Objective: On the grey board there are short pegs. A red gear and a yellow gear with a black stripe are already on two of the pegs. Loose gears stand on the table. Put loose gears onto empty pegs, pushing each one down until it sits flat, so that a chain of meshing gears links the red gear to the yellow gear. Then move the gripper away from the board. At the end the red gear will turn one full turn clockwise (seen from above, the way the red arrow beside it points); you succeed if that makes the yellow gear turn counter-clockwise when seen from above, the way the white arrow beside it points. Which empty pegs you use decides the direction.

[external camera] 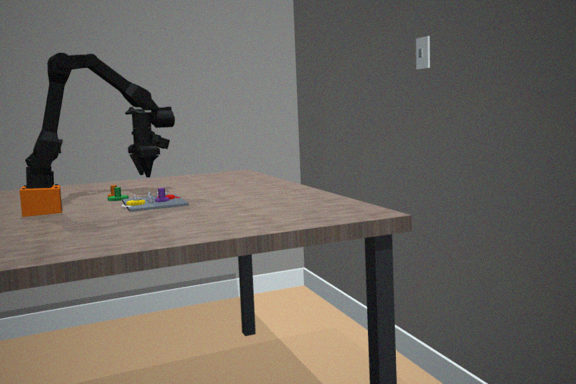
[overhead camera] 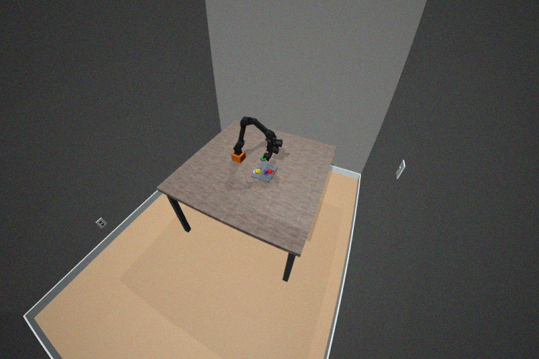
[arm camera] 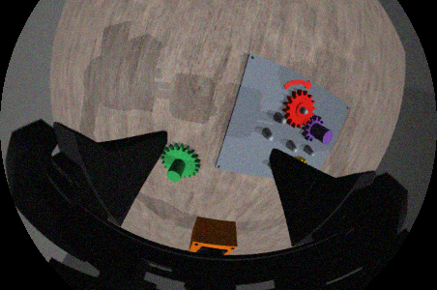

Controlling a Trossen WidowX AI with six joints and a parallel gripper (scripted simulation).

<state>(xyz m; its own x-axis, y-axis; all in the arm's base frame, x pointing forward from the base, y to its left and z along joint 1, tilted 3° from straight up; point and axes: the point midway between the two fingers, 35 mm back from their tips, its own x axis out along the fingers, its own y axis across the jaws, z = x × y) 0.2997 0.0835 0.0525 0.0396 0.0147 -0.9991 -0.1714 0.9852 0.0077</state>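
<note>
The orange gear is 10 cm behind my gripper tip, 10 cm to the left of it and 6 cm below it. The rest, counted from my gripper tip: green gear 9 cm behind, 4 cm to the left, 6 cm below; red gear 5 cm ahead, 10 cm to the right, 6 cm below; purple gear 4 cm ahead, 14 cm to the right, 5 cm below.
</note>
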